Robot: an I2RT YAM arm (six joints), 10 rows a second.
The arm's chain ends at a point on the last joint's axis. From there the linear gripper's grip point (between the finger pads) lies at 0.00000 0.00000 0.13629 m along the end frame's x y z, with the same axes.
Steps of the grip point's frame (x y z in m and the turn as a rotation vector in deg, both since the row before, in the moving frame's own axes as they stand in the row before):
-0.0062, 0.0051, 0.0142, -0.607, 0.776, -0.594
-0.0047, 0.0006, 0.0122, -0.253, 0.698, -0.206
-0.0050, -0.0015, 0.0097, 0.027, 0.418, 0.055
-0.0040, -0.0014, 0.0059, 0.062, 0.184, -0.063
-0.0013, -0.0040, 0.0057, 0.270, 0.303, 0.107
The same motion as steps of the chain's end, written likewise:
-0.0081, 0.0037, 0.0142, -0.607, 0.776, -0.594
-0.0064, 0.0000, 0.0122, -0.253, 0.698, -0.206
-0.0060, -0.0014, 0.0097, 0.027, 0.418, 0.055
-0.0044, -0.0013, 0.0059, 0.062, 0.184, -0.063
-0.0020, -0.0034, 0.0057, 0.270, 0.303, 0.107

